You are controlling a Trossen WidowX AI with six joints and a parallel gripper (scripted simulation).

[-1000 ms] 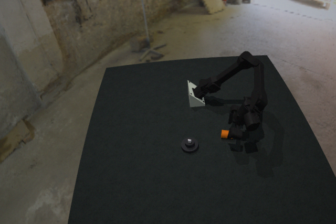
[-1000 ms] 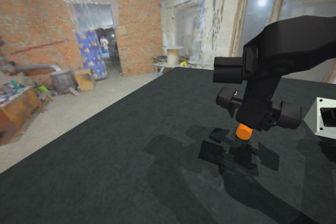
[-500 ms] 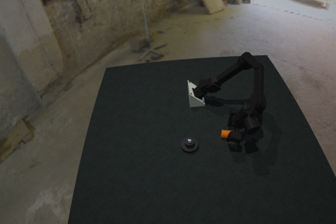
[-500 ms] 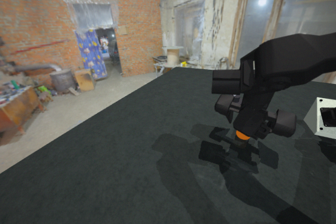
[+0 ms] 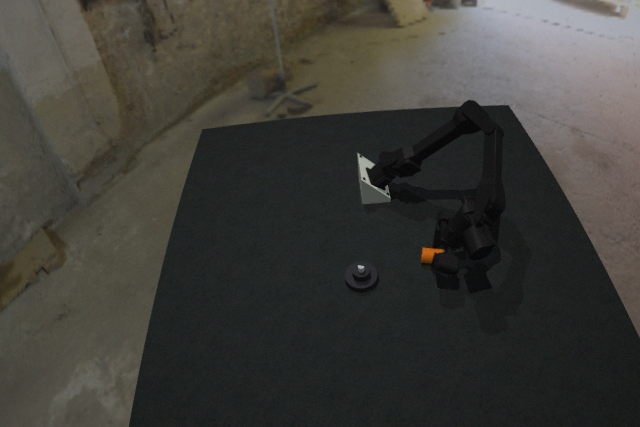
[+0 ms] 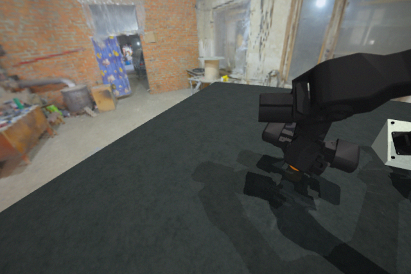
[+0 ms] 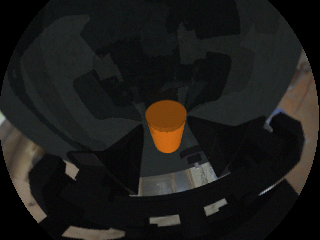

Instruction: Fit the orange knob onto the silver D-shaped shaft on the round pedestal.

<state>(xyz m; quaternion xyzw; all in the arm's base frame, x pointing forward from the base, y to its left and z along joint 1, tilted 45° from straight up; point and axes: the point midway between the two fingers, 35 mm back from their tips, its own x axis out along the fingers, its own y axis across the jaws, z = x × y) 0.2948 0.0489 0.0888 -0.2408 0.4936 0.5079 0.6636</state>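
Right now the orange knob is 1 cm to the left of my gripper tip and 1 cm above it. The rest, counted from my gripper tip: round pedestal 20 cm to the right, 2 cm above, 1 cm ahead.
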